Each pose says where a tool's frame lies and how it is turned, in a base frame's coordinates. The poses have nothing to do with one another.
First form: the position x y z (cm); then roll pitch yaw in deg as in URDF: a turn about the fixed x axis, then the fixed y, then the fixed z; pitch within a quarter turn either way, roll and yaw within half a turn.
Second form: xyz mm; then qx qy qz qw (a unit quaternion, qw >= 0). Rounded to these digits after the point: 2 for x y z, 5 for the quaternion.
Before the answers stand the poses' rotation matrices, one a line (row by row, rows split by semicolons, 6 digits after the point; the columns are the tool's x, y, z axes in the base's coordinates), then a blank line. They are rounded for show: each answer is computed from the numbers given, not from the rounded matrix.
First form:
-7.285, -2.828, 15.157, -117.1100, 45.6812, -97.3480
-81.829, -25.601, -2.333, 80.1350, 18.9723, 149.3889
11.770, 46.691, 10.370, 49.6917, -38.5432, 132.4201
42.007, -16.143, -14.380, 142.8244, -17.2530, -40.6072
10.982, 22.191, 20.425, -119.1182, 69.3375, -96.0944
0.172, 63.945, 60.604, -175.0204, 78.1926, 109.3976
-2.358, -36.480, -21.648, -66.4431, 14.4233, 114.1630
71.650, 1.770, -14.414, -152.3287, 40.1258, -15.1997
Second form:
-0.089354 -0.370507 0.924522; -0.692913 0.689910 0.209515; -0.715464 -0.621892 -0.318375
-0.813890 -0.362909 0.453741; 0.481546 0.015650 0.876281; -0.325111 0.931693 0.162020
-0.527600 -0.157027 0.834853; 0.577389 -0.787149 0.216837; 0.623105 0.596439 0.505966
0.725029 -0.654665 -0.213882; -0.621583 -0.488265 -0.612562; 0.296592 0.577071 -0.760935
-0.037462 -0.397080 0.917019; -0.350868 0.864465 0.359989; -0.935675 -0.308267 -0.171707
-0.067960 0.967895 0.241993; 0.193007 0.250727 -0.948622; -0.978841 -0.017761 -0.203850
-0.396433 -0.271182 -0.877098; 0.883628 -0.371915 -0.284395; -0.249084 -0.887772 0.387063
0.737883 -0.521017 -0.429034; -0.200474 -0.776176 0.597796; -0.644468 -0.355094 -0.677178

-72.85, -28.28, 151.57, -0.36712, 0.72416, -0.14236, 0.56617
-818.29, -256.01, -23.33, 0.04594, 0.64566, 0.70005, 0.30157
117.70, 466.91, 103.70, 0.43405, 0.24212, 0.83975, 0.21864
420.07, -161.43, -143.80, 0.86230, -0.37001, 0.02398, 0.34490
109.82, 221.91, 204.25, -0.25970, 0.72001, 0.01796, 0.64329
1.72, 639.45, 606.04, 0.47042, 0.61696, -0.39159, 0.49470
-23.58, -364.80, -216.48, -0.38354, -0.39920, 0.73407, 0.39329
716.50, 17.70, -144.14, -0.89320, 0.20194, 0.30046, 0.26671

